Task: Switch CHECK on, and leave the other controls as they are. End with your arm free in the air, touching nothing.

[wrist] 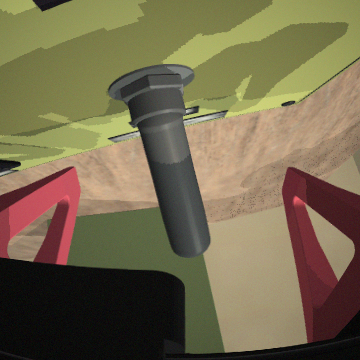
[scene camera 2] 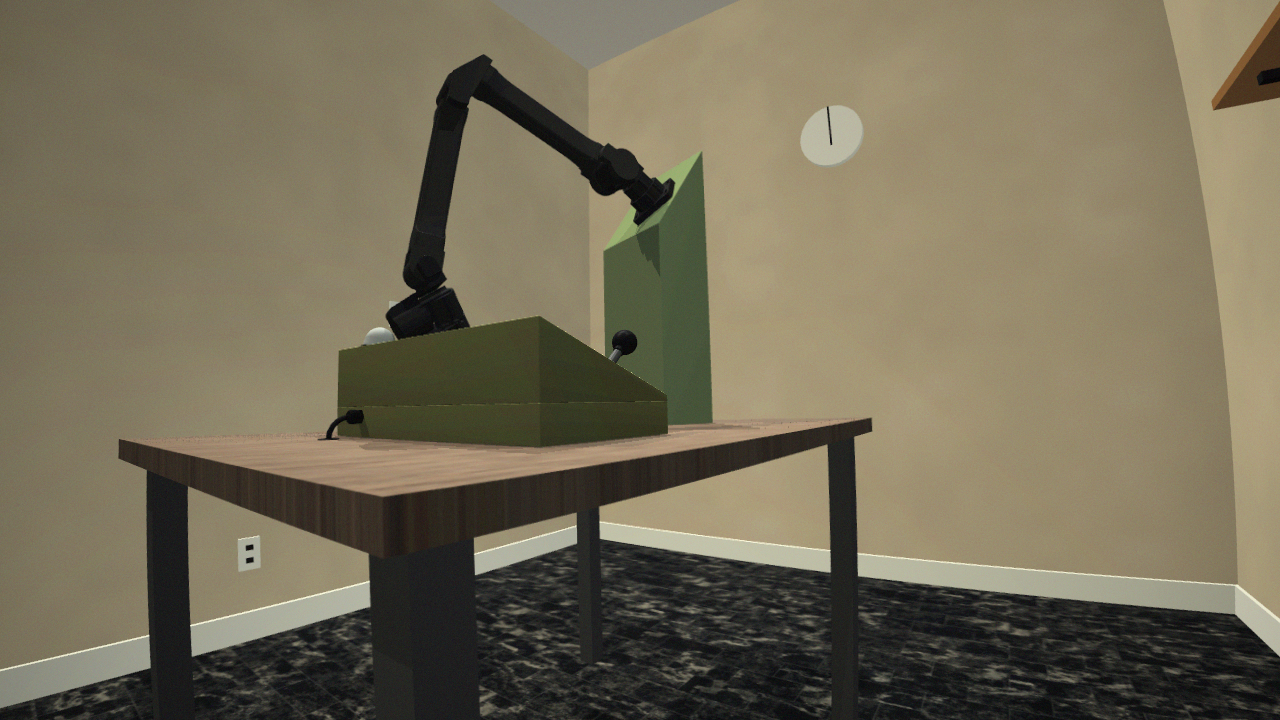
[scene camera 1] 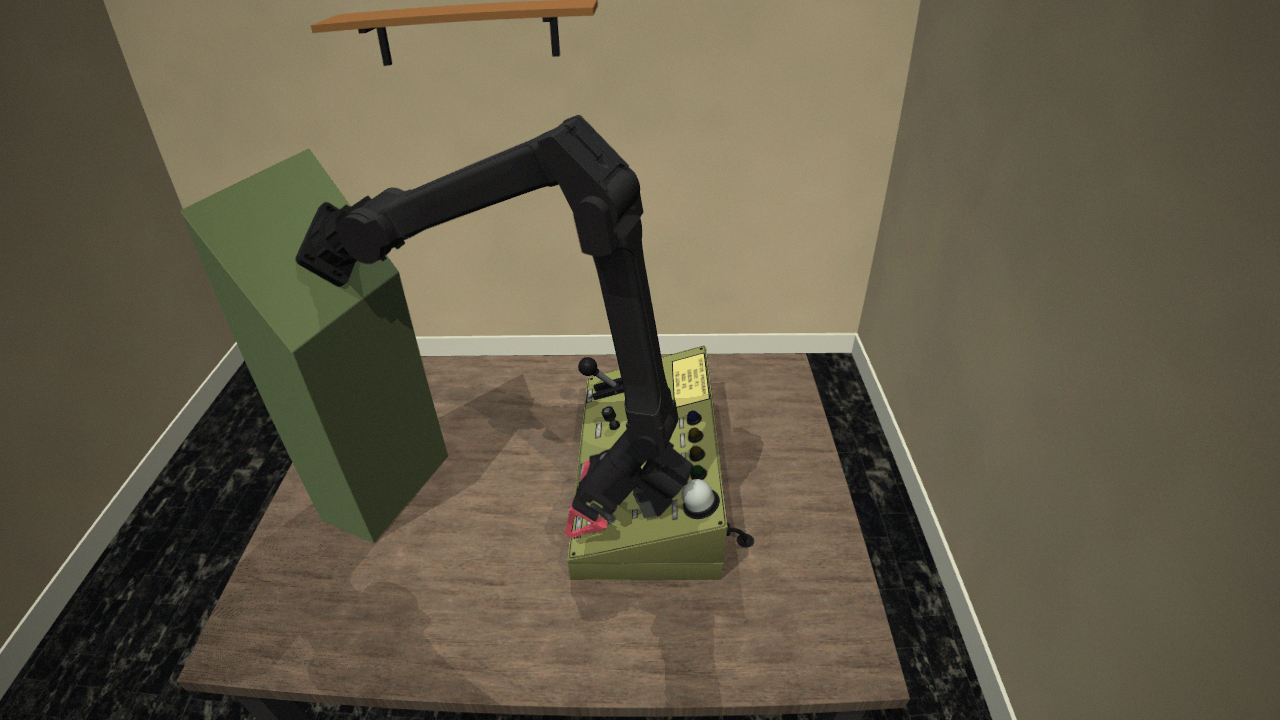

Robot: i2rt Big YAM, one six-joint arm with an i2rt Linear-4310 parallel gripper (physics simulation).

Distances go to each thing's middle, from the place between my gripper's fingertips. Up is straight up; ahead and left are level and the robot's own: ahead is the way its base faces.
Right now the grey toggle lever (wrist: 163, 136) is 40 mm ahead of my hand, 20 mm to the right of it and 20 mm above it. The rest, counted from my hand: olive control panel (scene camera 2: 526, 382) (210 mm ahead, 110 mm to the left, 10 mm above).
